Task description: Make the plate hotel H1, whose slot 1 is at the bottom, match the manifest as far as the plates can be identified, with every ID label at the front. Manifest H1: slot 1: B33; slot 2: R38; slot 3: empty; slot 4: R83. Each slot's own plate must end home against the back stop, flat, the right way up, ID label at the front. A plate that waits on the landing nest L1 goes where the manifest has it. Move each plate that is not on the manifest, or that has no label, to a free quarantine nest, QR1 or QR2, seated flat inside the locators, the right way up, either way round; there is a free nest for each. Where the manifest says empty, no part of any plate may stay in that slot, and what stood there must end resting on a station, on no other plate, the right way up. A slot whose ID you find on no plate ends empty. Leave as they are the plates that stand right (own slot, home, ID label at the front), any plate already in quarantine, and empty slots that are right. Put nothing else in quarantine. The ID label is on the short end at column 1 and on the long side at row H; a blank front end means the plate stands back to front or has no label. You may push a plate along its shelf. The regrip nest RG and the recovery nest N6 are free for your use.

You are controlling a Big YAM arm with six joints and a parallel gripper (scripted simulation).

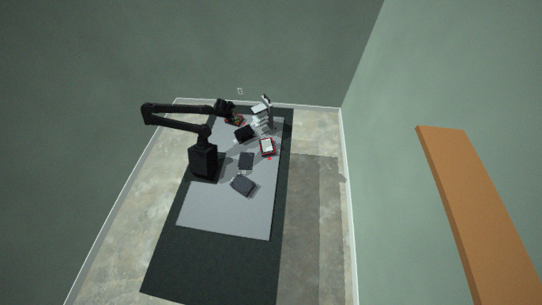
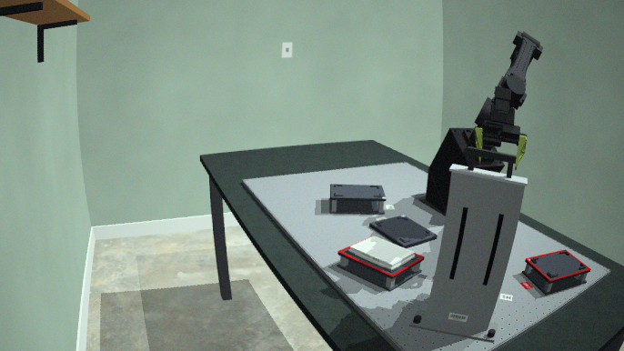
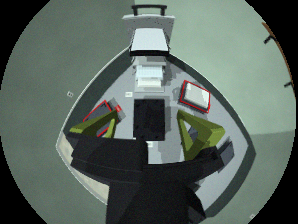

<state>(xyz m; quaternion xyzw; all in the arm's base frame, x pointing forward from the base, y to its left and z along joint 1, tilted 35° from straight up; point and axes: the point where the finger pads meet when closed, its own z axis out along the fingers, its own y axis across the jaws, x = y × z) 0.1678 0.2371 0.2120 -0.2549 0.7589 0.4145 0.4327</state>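
Right now the plate is 140 mm to the left of my hand, 130 mm ahead of it and 110 mm below it. Also, from my hand: N6 label: 340 mm to the right, 260 mm below, 150 mm ahead; plate hotel H1: 200 mm to the left, 190 mm ahead, 110 mm below.
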